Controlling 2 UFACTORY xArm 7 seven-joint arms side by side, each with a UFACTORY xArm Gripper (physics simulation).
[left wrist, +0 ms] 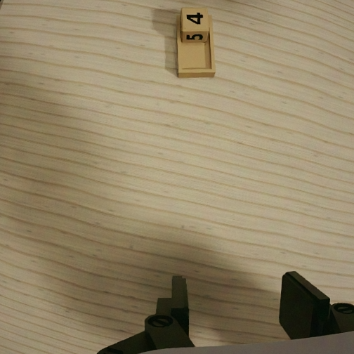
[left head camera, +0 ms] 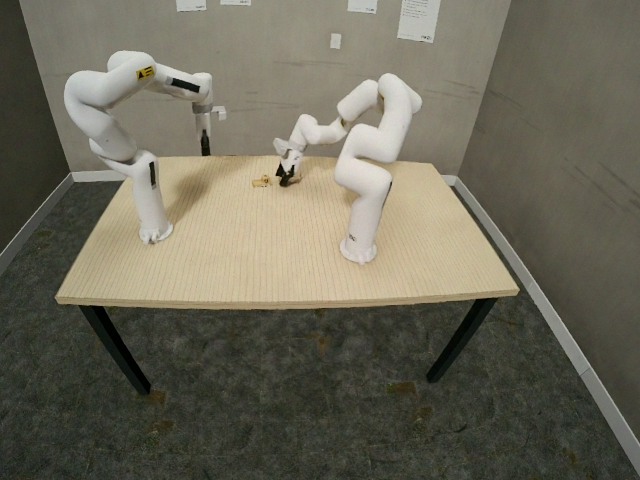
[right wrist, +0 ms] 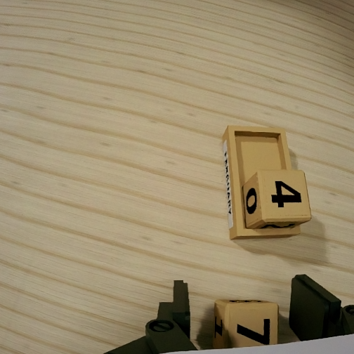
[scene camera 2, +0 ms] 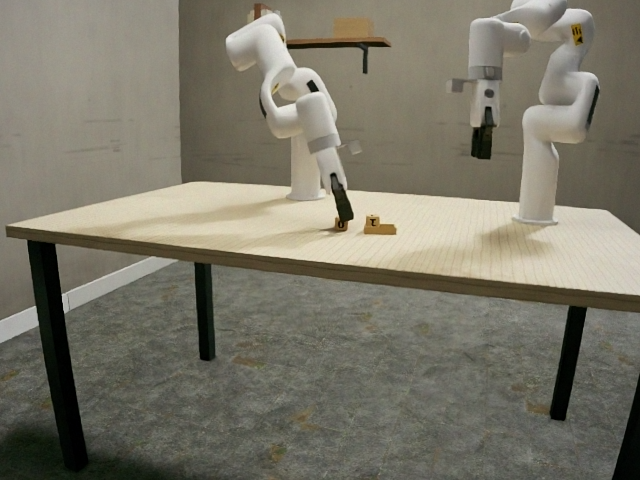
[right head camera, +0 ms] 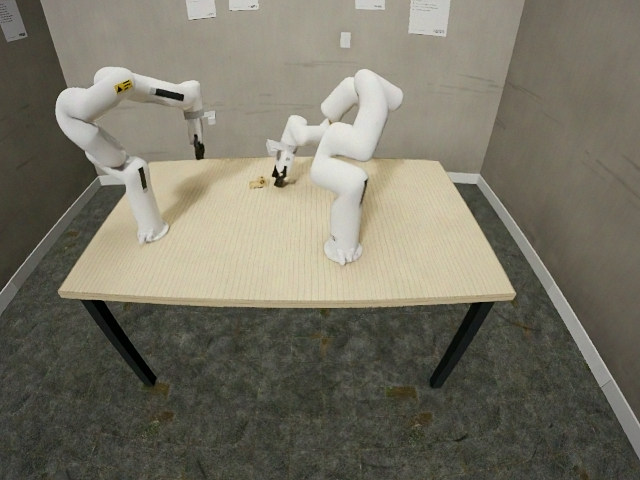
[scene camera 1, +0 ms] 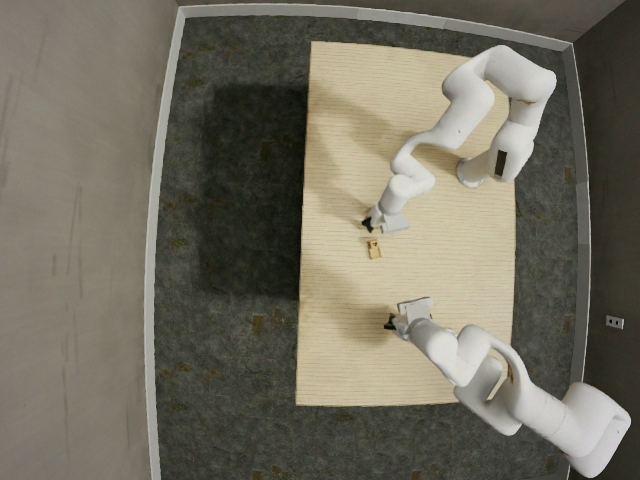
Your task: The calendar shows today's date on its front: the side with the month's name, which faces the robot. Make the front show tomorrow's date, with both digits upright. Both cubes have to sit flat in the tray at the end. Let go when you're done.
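Frame: origin at the left arm's base, x back, y right, z up, level; millimetres.
Where they show: left gripper, between the fingertips: (left head camera: 205, 152) (scene camera 2: 480, 158) (right head camera: 200, 156) (scene camera 1: 400, 315); right gripper, between the fingertips: (left head camera: 280, 180) (scene camera 2: 347, 219) (right head camera: 275, 181) (scene camera 1: 377, 228); left arm's base, origin of its link: (left head camera: 156, 231) (scene camera 2: 535, 221) (right head camera: 153, 231); right arm's base, origin of its link: (left head camera: 357, 249) (scene camera 2: 305, 197) (right head camera: 342, 249) (scene camera 1: 469, 172).
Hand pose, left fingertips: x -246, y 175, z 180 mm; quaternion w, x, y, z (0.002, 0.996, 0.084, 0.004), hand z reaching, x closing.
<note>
Each offset is from my left fingertips to the top centre of the thing. Level surfaces: height alone.
The wooden tray (scene camera 1: 379, 253) (scene camera 2: 383, 230) (left wrist: 196, 74) (right wrist: 260, 128) lies on the table, the month's name on its left side in the right wrist view. One cube {dx -48, dy +234, dz -139 mm} (scene camera 1: 374, 242) (scene camera 2: 372, 221) (left wrist: 194, 22) (right wrist: 286, 197) sits at one end, 4 on top, 0 on the month side; the other slot is empty. The second cube {dx -42, dy +309, dz -149 mm} (scene camera 2: 340, 225) (right wrist: 247, 330) stands on the table beside the tray, showing 7 and 1 in the right wrist view. My right gripper (scene camera 2: 343, 214) (right wrist: 239, 303) is open around it, fingers apart from its sides. My left gripper (scene camera 2: 481, 149) (left wrist: 233, 299) is open and empty, high above the table.
The table {dz -180 mm} (left head camera: 248, 258) (scene camera 1: 341, 361) carries both arm bases. The tray lies between the grippers in scene camera 1, close to the right one. A wall shelf (scene camera 2: 330, 43) hangs behind the arms in scene camera 2.
</note>
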